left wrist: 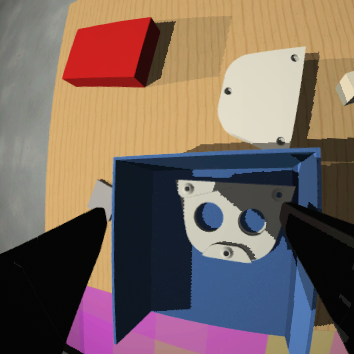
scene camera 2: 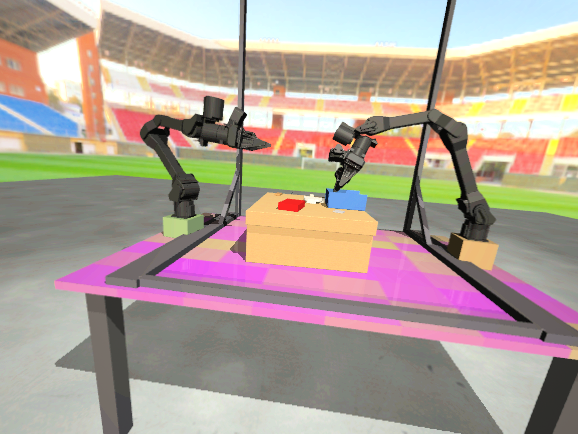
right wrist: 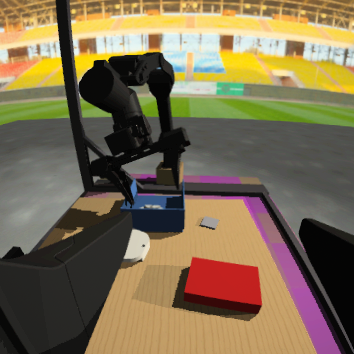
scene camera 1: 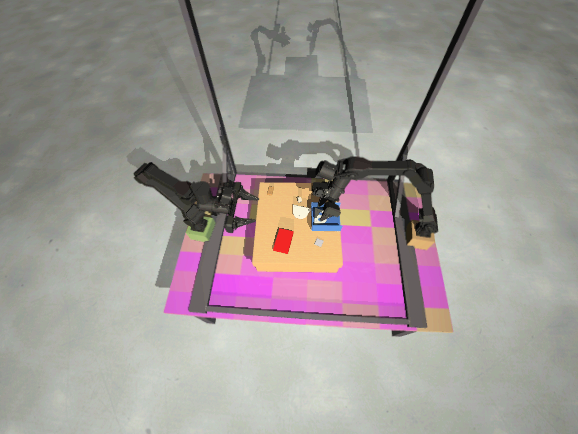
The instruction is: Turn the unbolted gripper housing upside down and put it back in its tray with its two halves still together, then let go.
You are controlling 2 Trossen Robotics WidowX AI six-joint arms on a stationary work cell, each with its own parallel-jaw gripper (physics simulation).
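Where they show: left gripper, fingertip midpoint: (left wrist: 194, 213) (scene camera 2: 336, 189) (right wrist: 154, 196) (scene camera 1: 319, 213); right gripper, fingertip midpoint: (scene camera 2: 268, 144) (right wrist: 217, 223) (scene camera 1: 257, 209); left arm's base, origin of the base link: (scene camera 2: 473, 238) (right wrist: 169, 164) (scene camera 1: 423, 230); right arm's base, origin of the base link: (scene camera 2: 184, 215) (scene camera 1: 199, 225).
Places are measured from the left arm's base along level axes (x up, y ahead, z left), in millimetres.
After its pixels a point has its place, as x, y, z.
A pale housing piece (left wrist: 230, 215) @(85, 474, 59) (right wrist: 151, 206) @(90, 453, 58) lies in the blue tray (scene camera 1: 326, 228) @(98, 440, 121) (scene camera 2: 347, 200) @(102, 439, 121) (left wrist: 131, 250) @(106, 438, 119) (right wrist: 160, 220) @(99, 505, 90), towards the wall near the white plate. Its face with two large round holes and three screw holes is up. Whether a second half is under it cannot be told. A white rounded plate with three holes (scene camera 1: 300, 212) @(88, 559, 58) (left wrist: 260, 95) @(88, 558, 52) (right wrist: 136, 246) @(88, 565, 66) lies outside the tray. My left gripper (scene camera 1: 326, 214) @(130, 478, 73) (scene camera 2: 338, 187) @(130, 478, 73) (left wrist: 194, 213) @(130, 478, 73) is open and empty above the tray, its fingers spread across the housing. My right gripper (scene camera 1: 255, 209) @(257, 700, 175) (scene camera 2: 269, 145) @(257, 700, 175) (right wrist: 217, 223) @(257, 700, 175) is open and empty, raised at the wooden box's left.
The tray stands on the wooden box (scene camera 1: 300, 262) @(71, 522, 276) (scene camera 2: 310, 245) @(-19, 529, 263). A red block (scene camera 1: 283, 241) @(91, 604, 207) (scene camera 2: 291, 204) @(91, 597, 247) (left wrist: 107, 55) @(91, 596, 190) (right wrist: 225, 282) @(91, 610, 203) and a small grey piece (scene camera 1: 319, 242) @(74, 459, 177) (left wrist: 101, 197) @(74, 463, 179) (right wrist: 209, 222) @(74, 464, 178) lie there too. A small white piece (scene camera 1: 299, 199) @(91, 574, -6) (left wrist: 346, 89) @(84, 570, -4) lies beyond the white plate.
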